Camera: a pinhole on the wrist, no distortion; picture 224 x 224 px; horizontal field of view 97.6 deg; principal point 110.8 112.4 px. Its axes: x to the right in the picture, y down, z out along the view. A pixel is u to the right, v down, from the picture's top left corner.
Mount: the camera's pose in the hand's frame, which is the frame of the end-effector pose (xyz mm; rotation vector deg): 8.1 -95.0 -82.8 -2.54 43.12 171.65
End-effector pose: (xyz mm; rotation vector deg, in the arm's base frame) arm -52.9 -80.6 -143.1 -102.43 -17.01 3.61
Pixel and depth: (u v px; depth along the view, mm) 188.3 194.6 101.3
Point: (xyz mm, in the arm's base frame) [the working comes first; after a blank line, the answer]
In the camera's frame: 80.1 84.9 101.3

-156.8 -33.4 -48.5
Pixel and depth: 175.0 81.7 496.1
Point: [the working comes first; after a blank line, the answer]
In the camera's frame: 324.8 -155.3 496.1

-362.2 40.1 -523.8
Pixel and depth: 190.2 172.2 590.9
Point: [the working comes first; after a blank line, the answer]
In the camera's frame: 478.5 360.4 590.9

-671.9 384.6 -233.9
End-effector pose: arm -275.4 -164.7 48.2 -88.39 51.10 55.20
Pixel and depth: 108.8 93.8 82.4
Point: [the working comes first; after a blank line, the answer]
In the camera's frame: -1.7 -15.6 82.4

-230.9 -175.7 57.7
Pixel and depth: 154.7 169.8 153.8
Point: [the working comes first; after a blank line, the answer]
In the camera's frame: 68.9 90.0 153.8

-224.4 -54.1 137.9
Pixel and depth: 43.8 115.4 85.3
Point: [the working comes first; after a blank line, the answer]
In the camera's frame: -58.3 2.6 85.3

-195.1 -162.7 12.0
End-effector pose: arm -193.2 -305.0 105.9 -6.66 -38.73 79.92
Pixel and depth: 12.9 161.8 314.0
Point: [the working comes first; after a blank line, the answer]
In the camera's frame: -313.5 158.2 314.0

-241.2 -126.5 492.1
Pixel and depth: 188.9 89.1 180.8
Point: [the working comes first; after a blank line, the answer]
In the camera's frame: 144.0 -43.0 180.8

-251.4 -439.9 80.6
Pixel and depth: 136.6 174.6 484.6
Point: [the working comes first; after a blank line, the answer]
In the camera's frame: 127.5 307.4 484.6

-325.5 -615.1 503.9
